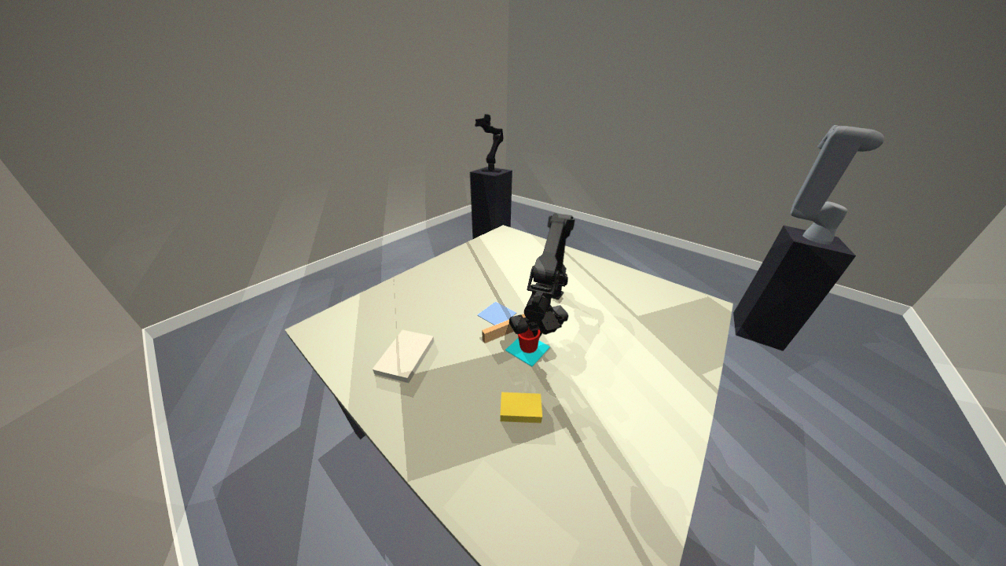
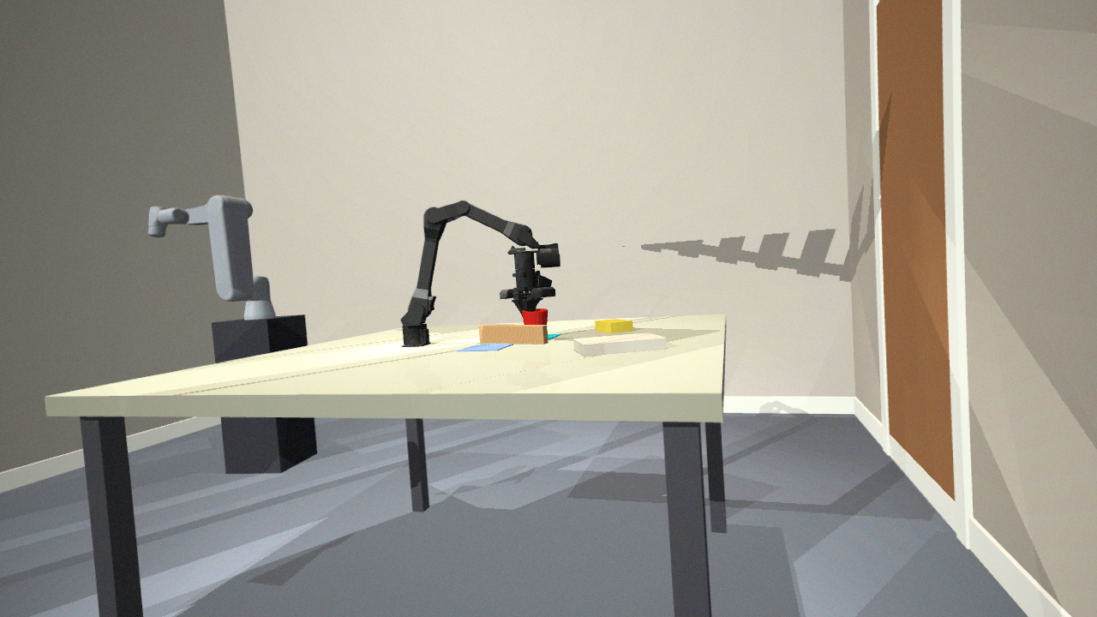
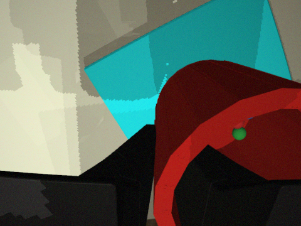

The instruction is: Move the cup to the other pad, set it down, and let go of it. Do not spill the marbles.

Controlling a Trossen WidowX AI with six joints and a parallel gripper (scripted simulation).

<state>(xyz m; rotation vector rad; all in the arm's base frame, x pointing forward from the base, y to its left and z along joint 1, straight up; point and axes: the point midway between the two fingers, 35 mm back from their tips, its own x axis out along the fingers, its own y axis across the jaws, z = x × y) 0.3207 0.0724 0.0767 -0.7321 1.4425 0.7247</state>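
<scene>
Right now the green marble is 3 cm ahead of my gripper tip, 4 cm to the right of it and 2 cm below it. Round my gripper tip: wooden block: 2 cm behind, 11 cm to the right, 3 cm below; red cup: 2 cm ahead, 2 cm to the right; cyan pad: 2 cm ahead, 2 cm to the right, 5 cm below.
</scene>
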